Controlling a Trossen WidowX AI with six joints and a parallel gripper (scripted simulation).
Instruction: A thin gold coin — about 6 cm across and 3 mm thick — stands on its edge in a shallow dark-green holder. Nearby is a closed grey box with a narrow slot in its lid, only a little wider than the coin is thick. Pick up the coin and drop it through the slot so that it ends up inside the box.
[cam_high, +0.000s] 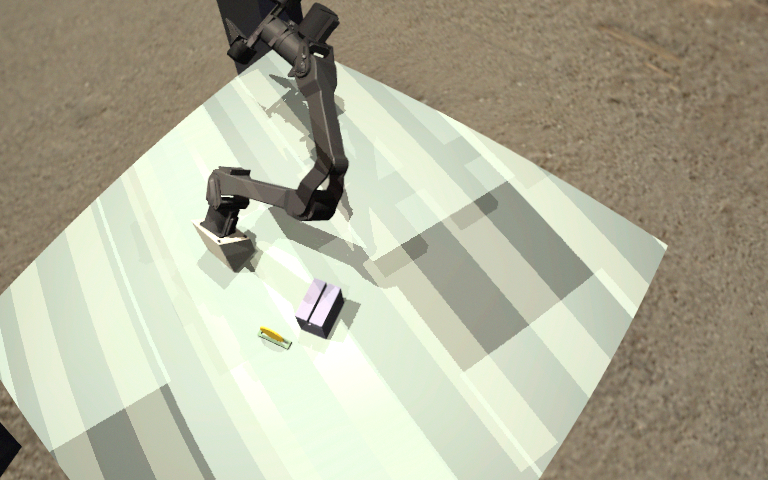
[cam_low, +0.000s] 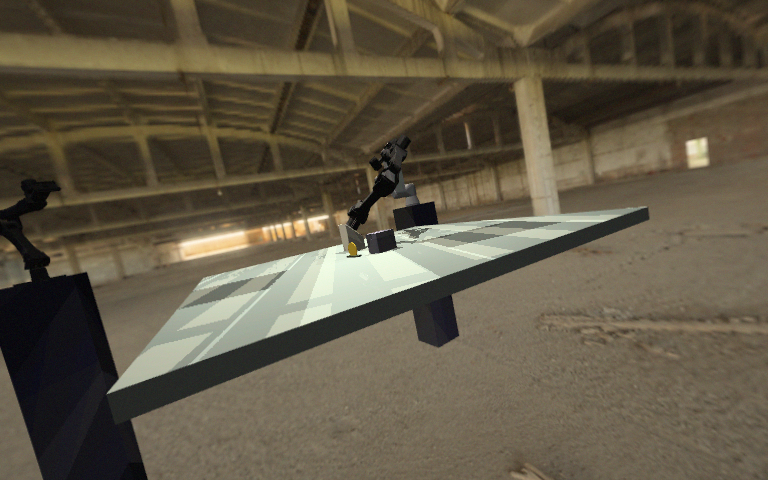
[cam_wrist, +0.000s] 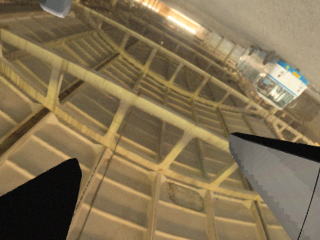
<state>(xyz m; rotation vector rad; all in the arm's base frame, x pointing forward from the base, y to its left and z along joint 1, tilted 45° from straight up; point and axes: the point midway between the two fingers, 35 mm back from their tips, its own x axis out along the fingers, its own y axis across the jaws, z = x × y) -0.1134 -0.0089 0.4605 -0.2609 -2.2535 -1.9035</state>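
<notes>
The gold coin is 440 mm to the right of my gripper tip, 430 mm below it and 320 mm ahead of it.
</notes>
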